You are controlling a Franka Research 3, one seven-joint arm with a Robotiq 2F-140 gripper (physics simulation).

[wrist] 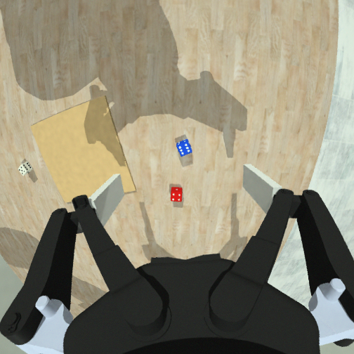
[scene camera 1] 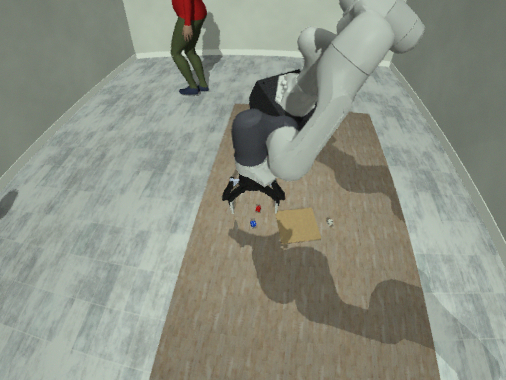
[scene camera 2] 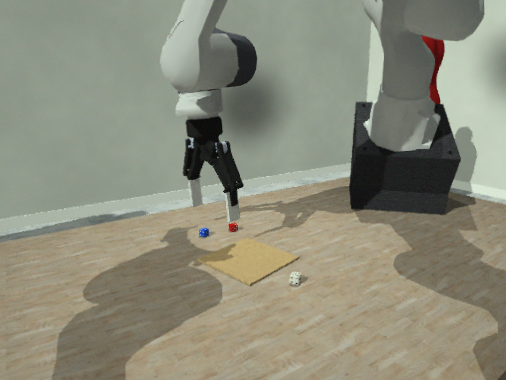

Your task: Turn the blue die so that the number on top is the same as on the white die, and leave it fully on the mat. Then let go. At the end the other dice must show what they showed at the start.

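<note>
The blue die (scene camera 1: 253, 224) (scene camera 2: 204, 233) (wrist: 184, 147) lies off the mat (scene camera 1: 302, 225) (scene camera 2: 257, 260) (wrist: 70, 150), on the wood surface; its top looks like a six in the wrist view. The white die (scene camera 1: 330, 222) (scene camera 2: 295, 279) (wrist: 25, 167) lies beside the mat's opposite side; its top looks like a five, though the pips are small. The red die (scene camera 1: 258, 208) (scene camera 2: 233, 227) (wrist: 176, 194) lies near the blue die, its top like a four. My gripper (scene camera 1: 254, 212) (scene camera 2: 214, 213) (wrist: 182, 179) is open and empty, pointing down above the area of the red and blue dice.
The mat is a thin, tan square between the white die and the other two. The red die is close to the blue one. The arm's black base (scene camera 2: 400, 182) stands at the back. A person in red (scene camera 1: 189, 45) stands on the grey floor (scene camera 1: 100, 200) behind.
</note>
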